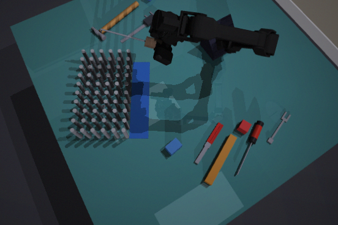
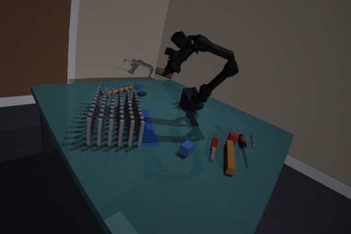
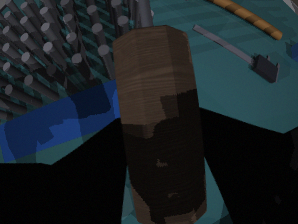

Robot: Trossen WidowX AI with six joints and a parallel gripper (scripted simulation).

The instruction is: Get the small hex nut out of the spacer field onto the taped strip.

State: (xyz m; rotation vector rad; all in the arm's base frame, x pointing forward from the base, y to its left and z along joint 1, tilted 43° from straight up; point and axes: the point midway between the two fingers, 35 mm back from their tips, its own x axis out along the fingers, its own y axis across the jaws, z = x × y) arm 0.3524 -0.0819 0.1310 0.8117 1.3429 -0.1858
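The blue taped strip lies 240 mm below my gripper tip, 110 mm ahead of it and 80 mm to the left of it. Also, from my gripper tip: orange bar: 460 mm to the left, 230 mm below, 90 mm behind; red cube: 380 mm to the left, 240 mm behind, 220 mm below; small fork tool: 440 mm to the left, 390 mm behind, 240 mm below.
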